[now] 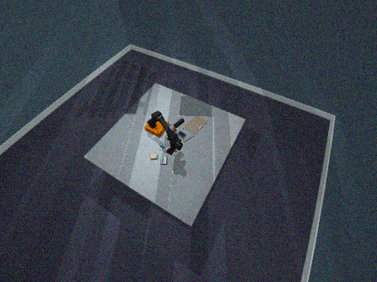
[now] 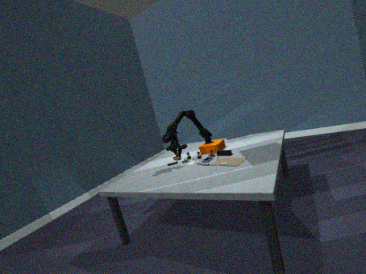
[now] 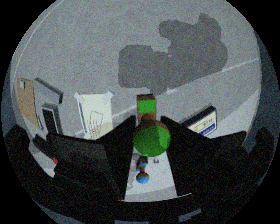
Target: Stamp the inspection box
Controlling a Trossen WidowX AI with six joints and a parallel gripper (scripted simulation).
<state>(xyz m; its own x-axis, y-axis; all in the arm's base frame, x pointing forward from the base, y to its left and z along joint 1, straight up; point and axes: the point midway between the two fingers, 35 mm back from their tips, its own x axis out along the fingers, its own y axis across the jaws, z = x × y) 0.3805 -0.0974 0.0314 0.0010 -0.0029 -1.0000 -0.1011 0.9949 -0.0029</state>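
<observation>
The dark rectangular pad is 8 cm behind my gripper tip, 22 cm to the left of it and 7 cm below it. Also, from my gripper tip: white card 5 cm behind, 9 cm to the left, 8 cm below; green-knob stamp right at my gripper tip; blue-knob stamp 16 cm behind, 2 cm to the right, 5 cm below.
</observation>
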